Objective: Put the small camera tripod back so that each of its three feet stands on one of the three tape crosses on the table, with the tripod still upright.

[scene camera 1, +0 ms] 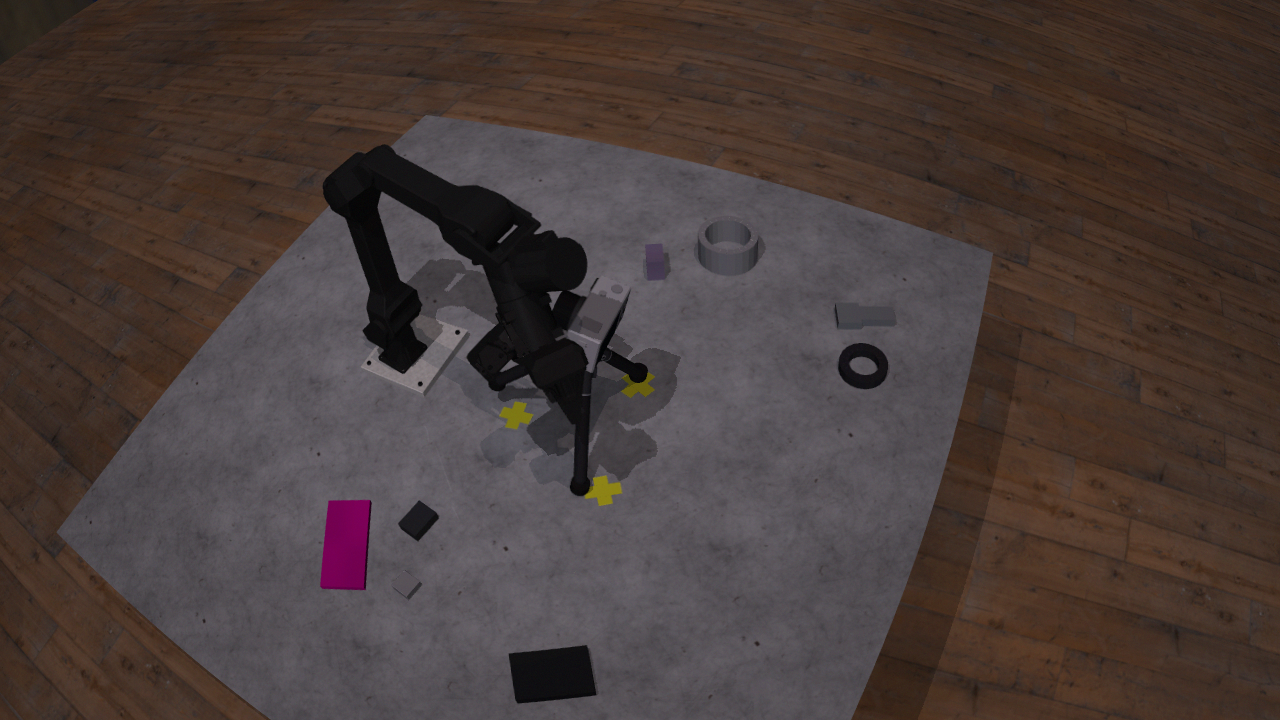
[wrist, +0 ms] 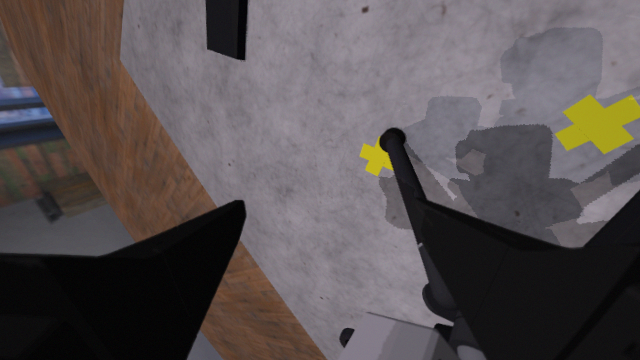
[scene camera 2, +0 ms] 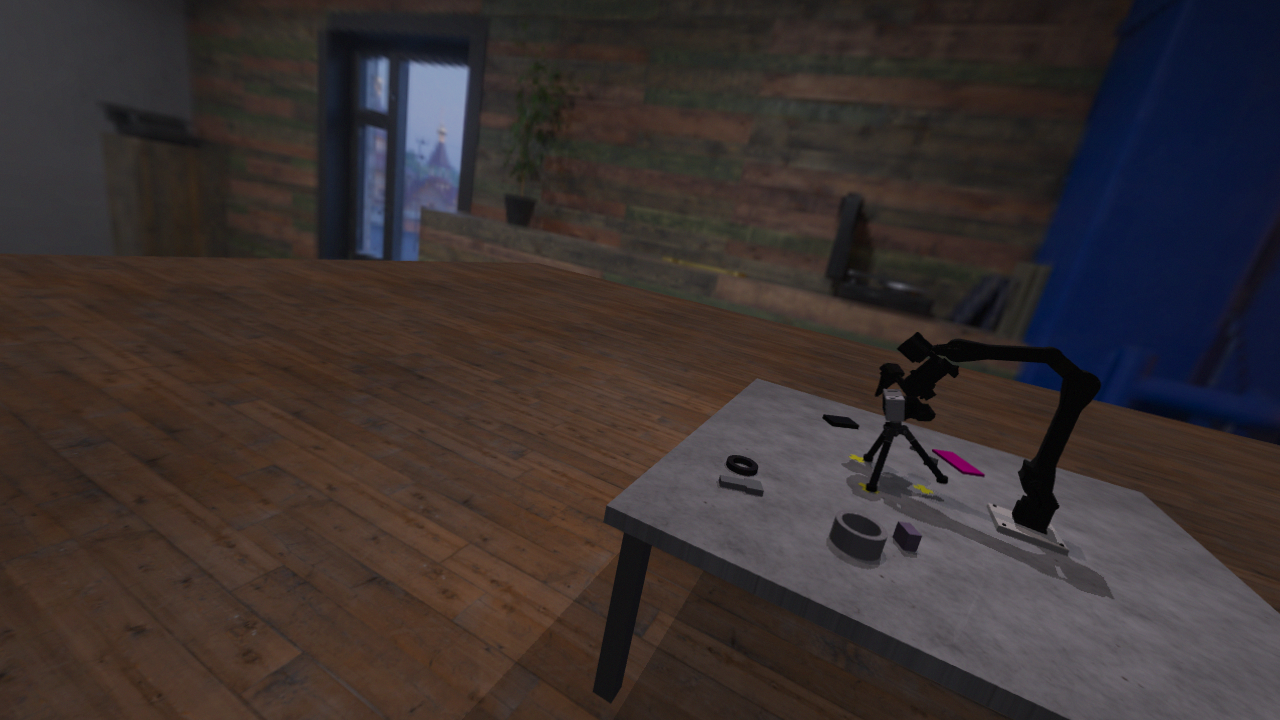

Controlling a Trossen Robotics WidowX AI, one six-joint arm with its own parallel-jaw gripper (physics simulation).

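Places are measured from the arm's base along level axes (x ahead, y left, z up), in centimetres.
Where they show: gripper, fingertip midpoint: [scene camera 1: 565, 411] [wrist: 328, 206]; arm's base at its link origin: [scene camera 1: 402, 353] [scene camera 2: 1029, 523].
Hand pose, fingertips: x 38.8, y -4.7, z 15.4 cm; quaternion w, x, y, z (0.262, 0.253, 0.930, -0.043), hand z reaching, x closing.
Note:
Each offset is from my fingertips to the top centre of the thing. "spot": to the spot under its first point.
The tripod with its grey camera head [scene camera 1: 597, 315] [scene camera 2: 893, 407] [wrist: 392, 340] stands upright on three black legs. Its front foot @(spot: dx +0.5, dy -0.5, dz -15.1 cm) [scene camera 1: 580, 486] [wrist: 392, 139] stands at the edge of the front yellow cross @(dx +2.6, dy +1.4, dz -16.7 cm) [scene camera 1: 605, 490] [wrist: 375, 158], off its centre. The right foot @(spot: dx -3.4, dy +19.3, dz -13.8 cm) [scene camera 1: 637, 372] is at the upper edge of the right cross @(dx -3.6, dy +19.6, dz -16.7 cm) [scene camera 1: 638, 386]. The left foot @(spot: dx -17.8, dy +5.6, dz -11.1 cm) [scene camera 1: 497, 383] is clear of the left cross @(dx -15.5, dy +5.6, dz -16.7 cm) [scene camera 1: 516, 415] [wrist: 600, 124], up and left of it in scene camera 1. My gripper [wrist: 328, 206] is open and empty, close to the camera head; one finger partly hides a leg in the wrist view.
A grey ring @(dx -6.0, dy +50.7, dz -11.9 cm) [scene camera 1: 727, 259] [scene camera 2: 857, 541] and purple block @(dx -14.4, dy +41.3, dz -12.8 cm) [scene camera 1: 655, 262] [scene camera 2: 906, 536] stand behind. A black ring @(dx +24.4, dy +39.2, dz -15.2 cm) [scene camera 1: 862, 382] and grey fitting @(dx +20.5, dy +49.2, dz -15.2 cm) [scene camera 1: 864, 316] lie right. A magenta box @(dx -22.7, dy -27.6, dz -16.0 cm) [scene camera 1: 345, 544] [scene camera 2: 957, 462], black block @(dx -15.7, dy -17.6, dz -15.2 cm) [scene camera 1: 418, 520] and grey block @(dx -10.5, dy -26.9, dz -15.6 cm) [scene camera 1: 407, 583] lie front left, a black slab @(dx +13.7, dy -26.3, dz -15.2 cm) [scene camera 1: 552, 673] in front.

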